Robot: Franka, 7 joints.
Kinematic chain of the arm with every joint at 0, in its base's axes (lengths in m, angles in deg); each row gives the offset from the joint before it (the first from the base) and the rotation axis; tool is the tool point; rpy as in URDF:
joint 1: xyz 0 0 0.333 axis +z
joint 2: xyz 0 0 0 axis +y
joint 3: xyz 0 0 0.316 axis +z
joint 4: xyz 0.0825 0 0 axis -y
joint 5: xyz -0.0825 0 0.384 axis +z
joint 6: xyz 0 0 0 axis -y
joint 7: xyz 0.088 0 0 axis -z
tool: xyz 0 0 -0.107 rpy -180 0 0
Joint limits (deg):
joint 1: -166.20..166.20
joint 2: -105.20..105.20
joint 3: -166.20..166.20
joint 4: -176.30..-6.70
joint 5: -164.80..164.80
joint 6: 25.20..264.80
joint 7: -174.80..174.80
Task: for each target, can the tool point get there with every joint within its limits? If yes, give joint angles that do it. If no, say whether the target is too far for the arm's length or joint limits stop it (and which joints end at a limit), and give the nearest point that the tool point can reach.
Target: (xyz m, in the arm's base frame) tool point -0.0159 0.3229 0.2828
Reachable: yes | joints 15.17 12.43 60.78 -143.75 39.80 65.27 44.85
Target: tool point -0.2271 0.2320 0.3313
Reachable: yes | joints 36.81 -18.13 119.20 -146.71 -61.08 46.56 95.03
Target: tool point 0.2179 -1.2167 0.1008
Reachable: no: too far | nearest point 0.1486 -0.8299 0.1746 | short by 0.400 m
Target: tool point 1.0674 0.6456 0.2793
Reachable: no: too far | nearest point 0.7334 0.4436 0.2961 | short by 0.391 m
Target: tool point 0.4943 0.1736 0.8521
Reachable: yes | joints 127.42 15.30 -125.56 -91.86 -33.97 181.51 -52.89
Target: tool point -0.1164 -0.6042 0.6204
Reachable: yes | joints 16.55 -9.84 -106.59 -94.65 111.69 170.86 50.19
